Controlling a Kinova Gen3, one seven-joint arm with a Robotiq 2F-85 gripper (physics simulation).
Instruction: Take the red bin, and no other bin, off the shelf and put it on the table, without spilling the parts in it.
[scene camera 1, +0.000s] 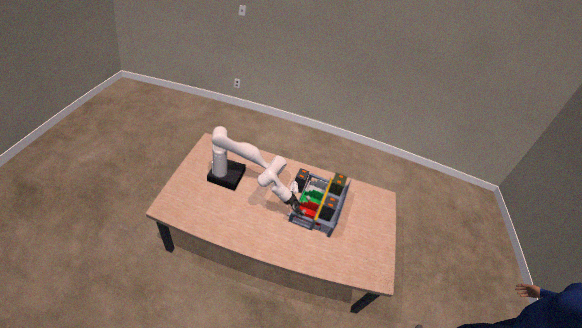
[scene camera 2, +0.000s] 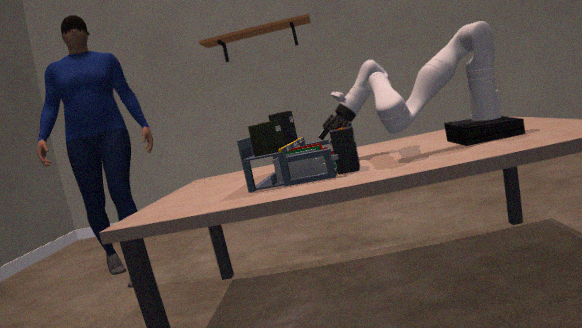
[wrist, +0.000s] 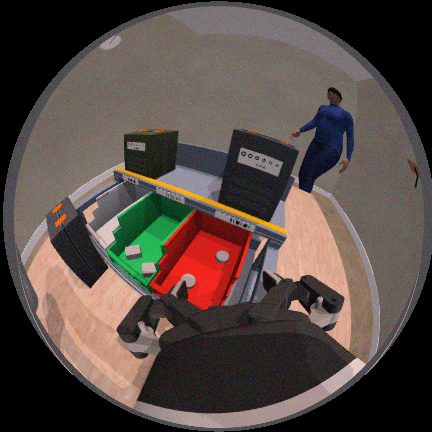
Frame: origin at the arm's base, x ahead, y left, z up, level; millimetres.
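Where they show: gripper, between the fingertips: (scene camera 1: 301, 209) (scene camera 2: 325, 141) (wrist: 224, 284); arm's base, origin of its link: (scene camera 1: 220, 172) (scene camera 2: 485, 118).
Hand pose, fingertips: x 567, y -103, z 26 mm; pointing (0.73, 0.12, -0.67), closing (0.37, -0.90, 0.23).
Things, the pixels of their centre, and the offset from my fingertips. Level surfaces: height alone.
- red bin, middle of its body: (wrist: 206, 257) (scene camera 2: 312, 156) (scene camera 1: 310, 212) dz -40, dx +55, dy +36 mm
- table, height of its surface: dz -83 mm
- green bin, middle of its body: (wrist: 153, 232) (scene camera 2: 309, 159) (scene camera 1: 314, 200) dz -40, dx +61, dy +138 mm
- light grey bin, middle of its body: (wrist: 120, 211) (scene camera 2: 304, 164) (scene camera 1: 319, 189) dz -40, dx +73, dy +240 mm
- yellow-topped rail, middle of its body: (wrist: 173, 190) (scene camera 1: 324, 198) dz +23, dx +110, dy +123 mm
- olive, middle of its body: (wrist: 148, 150) (scene camera 2: 267, 137) (scene camera 1: 337, 184) dz +67, dx +171, dy +230 mm
- black box, middle of its body: (wrist: 73, 243) (scene camera 2: 345, 149) (scene camera 1: 300, 180) dz -18, dx -60, dy +248 mm
The red bin (scene camera 1: 308, 207) (scene camera 2: 307, 147) (wrist: 207, 245) sits in the front part of the grey-blue shelf (scene camera 1: 341, 214) (scene camera 2: 246, 171) (wrist: 195, 158), at the right end in the wrist view, open side up. Two round grey parts show in it, one near its middle (wrist: 222, 256) and one near its front (wrist: 187, 280). My gripper (scene camera 1: 298, 210) (scene camera 2: 322, 137) (wrist: 224, 284) is open and empty, tilted over the front end of the red bin. One fingertip shows over the bin's front left, the other beyond its right side. The table (scene camera 1: 225, 215) (scene camera 2: 200, 200) (wrist: 307, 225) bears the shelf.
The green bin (scene camera 1: 312, 196) (wrist: 162, 230), holding blocks, adjoins the red bin; a light grey bin (wrist: 107, 234) is beyond it. A yellow-topped rail (wrist: 200, 196) crosses behind. Black (wrist: 257, 182) and olive (wrist: 150, 155) boxes stand behind it. Another black box (scene camera 2: 345, 152) (wrist: 77, 245) stands before the shelf. A person (scene camera 2: 95, 100) (wrist: 327, 130) stands beyond.
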